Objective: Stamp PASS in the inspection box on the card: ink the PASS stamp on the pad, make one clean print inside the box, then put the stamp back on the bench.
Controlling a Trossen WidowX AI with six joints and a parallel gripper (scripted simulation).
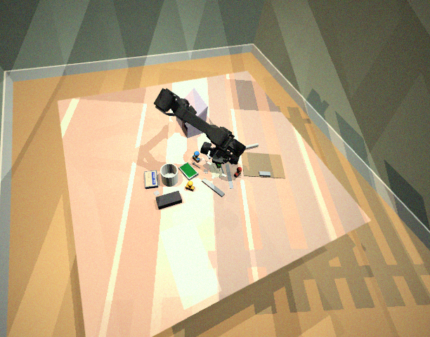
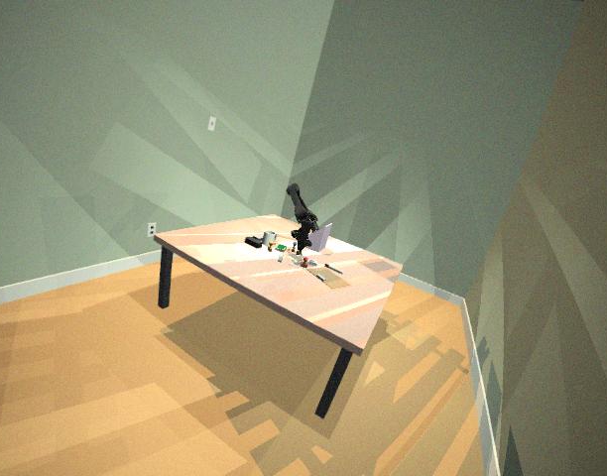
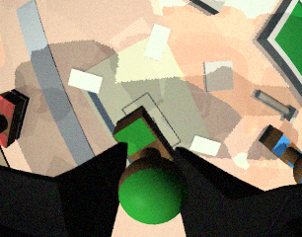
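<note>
My gripper tip is 60 mm above the white card. From my gripper tip the other things lie so: grey square plate 10 mm behind, 110 mm to the left, 40 mm below; green stamp right at my gripper tip; red stamp 80 mm ahead, 80 mm to the left, 30 mm below.
</note>
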